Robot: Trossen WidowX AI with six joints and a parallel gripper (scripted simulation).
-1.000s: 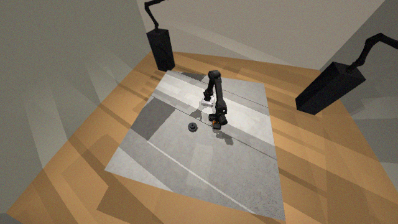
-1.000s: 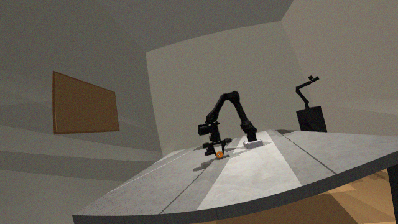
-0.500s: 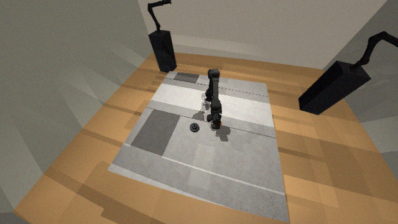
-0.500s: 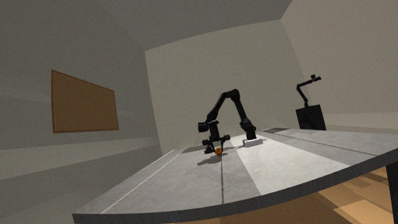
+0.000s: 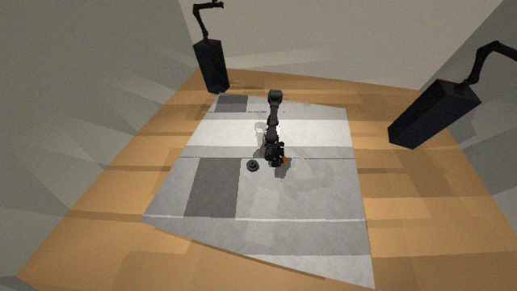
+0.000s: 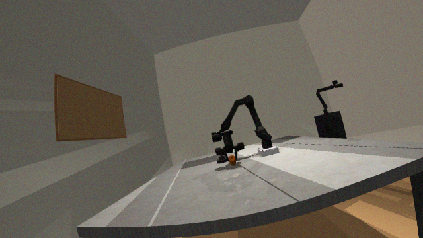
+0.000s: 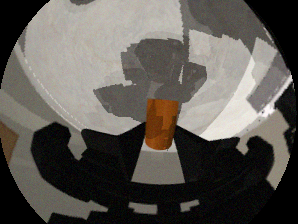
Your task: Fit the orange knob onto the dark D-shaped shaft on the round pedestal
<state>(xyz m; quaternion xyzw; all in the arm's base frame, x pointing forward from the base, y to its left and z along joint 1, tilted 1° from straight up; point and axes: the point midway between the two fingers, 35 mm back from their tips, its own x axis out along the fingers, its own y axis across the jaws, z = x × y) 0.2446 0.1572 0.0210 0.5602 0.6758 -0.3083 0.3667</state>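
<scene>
Right now my gripper tip is 1 cm to the left of the orange knob. From my gripper tip the other things lie so: dark round pedestal 19 cm to the right, 11 cm ahead.
</scene>
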